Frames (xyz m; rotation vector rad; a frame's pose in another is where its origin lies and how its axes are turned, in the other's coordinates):
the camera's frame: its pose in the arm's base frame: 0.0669 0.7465 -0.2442 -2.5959 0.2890 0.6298
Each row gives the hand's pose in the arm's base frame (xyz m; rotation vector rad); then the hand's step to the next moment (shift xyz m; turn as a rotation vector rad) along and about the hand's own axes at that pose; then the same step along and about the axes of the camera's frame.
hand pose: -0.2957 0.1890 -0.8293 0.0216 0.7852 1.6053
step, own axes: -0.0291 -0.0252 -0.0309 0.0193 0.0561 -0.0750
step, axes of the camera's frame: 0.0279 0.0403 -0.0058 -0.0556 0.0549 0.0551
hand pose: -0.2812 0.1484 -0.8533 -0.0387 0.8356 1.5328
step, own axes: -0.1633 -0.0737 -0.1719 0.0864 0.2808 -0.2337
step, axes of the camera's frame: 0.0741 0.2308 -0.0537 -0.2792 0.1582 0.1948
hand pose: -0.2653 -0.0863 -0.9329 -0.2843 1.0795 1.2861
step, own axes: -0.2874 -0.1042 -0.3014 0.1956 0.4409 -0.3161
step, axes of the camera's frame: 0.0035 0.3725 -0.2135 -0.4195 0.1857 0.3495
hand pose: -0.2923 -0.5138 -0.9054 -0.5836 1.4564 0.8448
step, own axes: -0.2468 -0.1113 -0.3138 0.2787 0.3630 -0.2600
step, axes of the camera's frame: -0.1400 0.2528 -0.2971 -0.2996 0.1849 0.3913
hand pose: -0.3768 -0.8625 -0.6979 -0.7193 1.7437 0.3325
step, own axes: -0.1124 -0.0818 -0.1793 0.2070 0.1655 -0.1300
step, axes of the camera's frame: -0.1308 0.0718 -0.1709 -0.1175 0.1439 0.2294
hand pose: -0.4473 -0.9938 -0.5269 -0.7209 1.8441 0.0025
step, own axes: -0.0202 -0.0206 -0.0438 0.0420 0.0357 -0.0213
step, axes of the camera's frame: -0.0381 0.0106 -0.0344 -0.0200 0.0262 0.0491
